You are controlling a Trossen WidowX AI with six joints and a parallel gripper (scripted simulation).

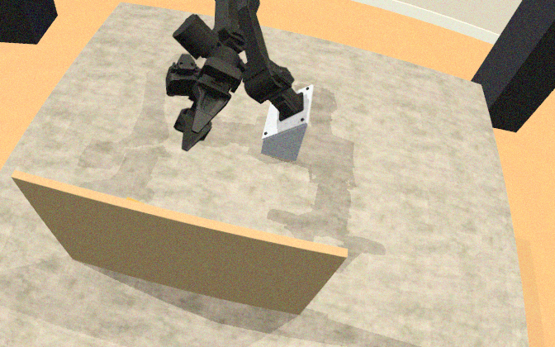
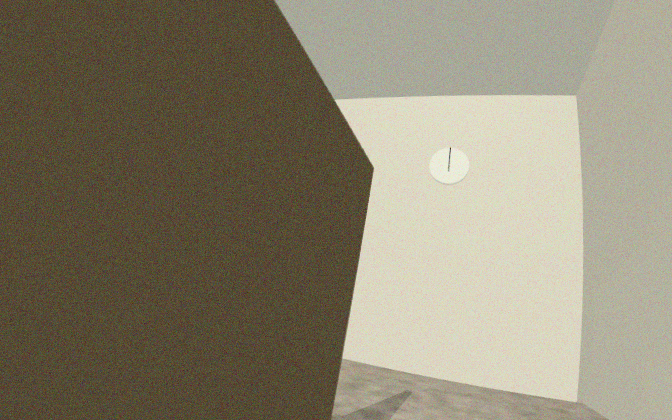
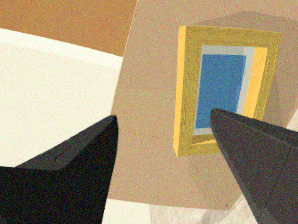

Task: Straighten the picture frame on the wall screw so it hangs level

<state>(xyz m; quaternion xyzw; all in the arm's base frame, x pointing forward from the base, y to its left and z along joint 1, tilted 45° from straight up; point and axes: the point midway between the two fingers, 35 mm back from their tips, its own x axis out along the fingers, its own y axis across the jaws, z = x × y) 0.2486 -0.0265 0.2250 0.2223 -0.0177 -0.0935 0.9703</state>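
My gripper tip is now 13 cm short of the picture frame, 11 cm above it and 2 cm to the left of it. Also, from my gripper tip: tan wall panel 14 cm ahead, 12 cm below.
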